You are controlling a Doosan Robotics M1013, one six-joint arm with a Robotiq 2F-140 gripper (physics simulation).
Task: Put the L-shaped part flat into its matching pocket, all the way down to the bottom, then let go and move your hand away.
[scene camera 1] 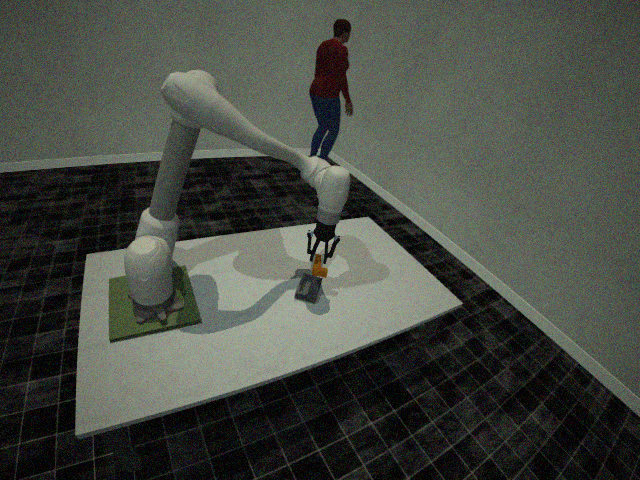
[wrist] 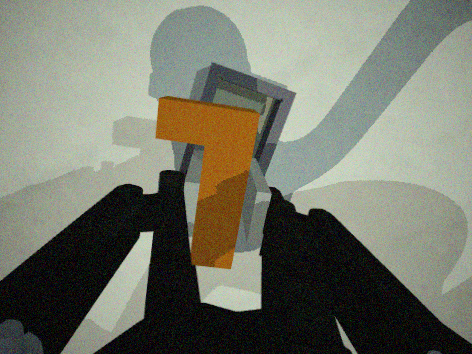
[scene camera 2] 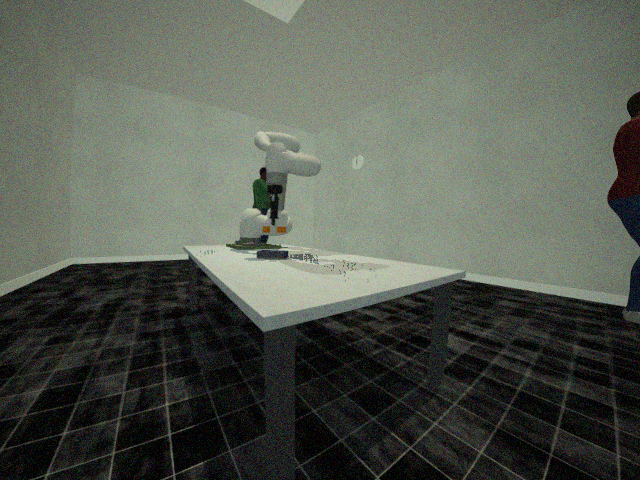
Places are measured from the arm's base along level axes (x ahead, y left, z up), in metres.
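Pixels of known places: gripper, between the fingertips: (scene camera 1: 316, 268) (wrist: 222, 173) (scene camera 2: 273, 232); arm's base, origin of its link: (scene camera 1: 155, 301) (scene camera 2: 250, 244).
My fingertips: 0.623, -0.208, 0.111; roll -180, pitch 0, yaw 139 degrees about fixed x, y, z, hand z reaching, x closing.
Note:
For each thing: its top centre in the pictures, then the offset to it from my fingertips, as dx, dy, dz. Level surfaces: height alone.
- orange L-shaped part, centre of its top: (wrist: 198, 192) (scene camera 1: 321, 262) (scene camera 2: 274, 226) +0.015, -0.006, +0.030
- dark grey pocket block, centre of its top: (wrist: 232, 143) (scene camera 1: 309, 284) (scene camera 2: 272, 250) -0.013, +0.004, -0.094
- white table, height of its surface: dz -0.131
The orange L-shaped part (scene camera 1: 319, 269) (scene camera 2: 281, 229) (wrist: 225, 165) is held in my gripper (scene camera 1: 320, 259) (scene camera 2: 273, 228) (wrist: 222, 173), which is shut on its long leg. In the wrist view its short leg points left at the far end. The dark grey pocket block (scene camera 1: 307, 299) (scene camera 2: 272, 254) (wrist: 235, 75) lies on the table. A clear gap shows between the part and the block in scene camera 2's view. In the wrist view the part covers some of the block's opening, and the block is turned relative to it. The pocket's full outline is partly hidden.
The white table (scene camera 1: 232, 361) (scene camera 2: 310, 294) bears the arm's green base plate (scene camera 1: 118, 328) (scene camera 2: 237, 246). A person in a red top (scene camera 1: 329, 67) (scene camera 2: 626, 155) stands beyond the table. A person in a green top (scene camera 2: 260, 193) is partly hidden behind the arm.

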